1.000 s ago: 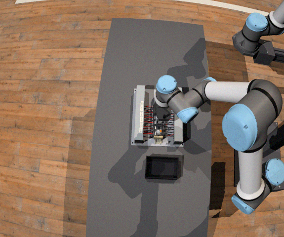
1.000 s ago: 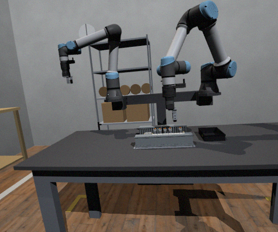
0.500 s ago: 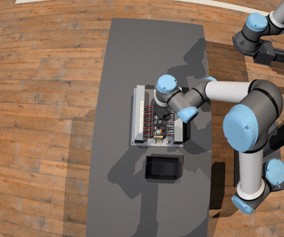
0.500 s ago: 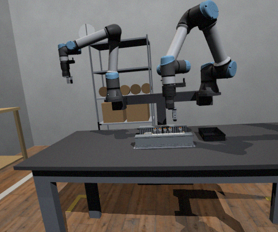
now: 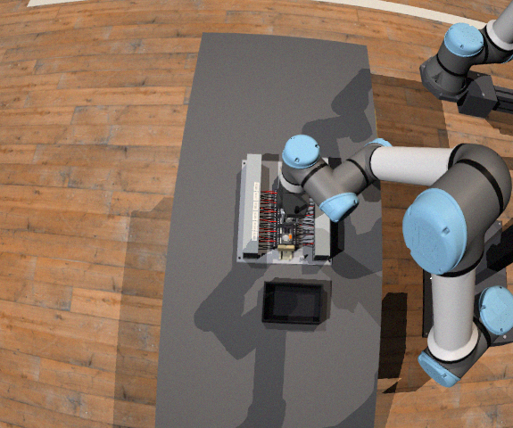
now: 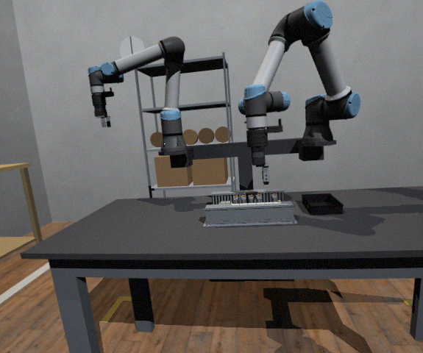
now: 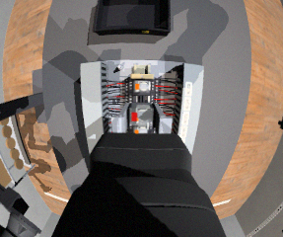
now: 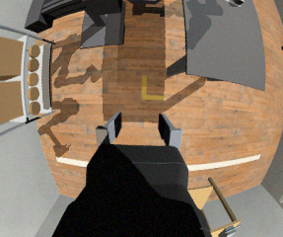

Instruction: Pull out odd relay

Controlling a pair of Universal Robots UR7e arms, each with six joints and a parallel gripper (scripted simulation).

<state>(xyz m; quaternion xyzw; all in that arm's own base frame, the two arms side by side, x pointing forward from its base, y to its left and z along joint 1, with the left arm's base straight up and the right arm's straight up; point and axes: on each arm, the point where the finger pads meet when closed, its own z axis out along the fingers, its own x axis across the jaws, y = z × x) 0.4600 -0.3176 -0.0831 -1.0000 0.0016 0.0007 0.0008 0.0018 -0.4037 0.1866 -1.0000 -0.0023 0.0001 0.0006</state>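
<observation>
Right now the red-button relay is 1 cm below my left hand. From my left hand the other things lie so: relay panel (11 cm below, 7 cm to the right); then black parts tray (21 cm to the left, 13 cm below, 4 cm behind); then orange-button relay (9 cm below, 3 cm to the left).
</observation>
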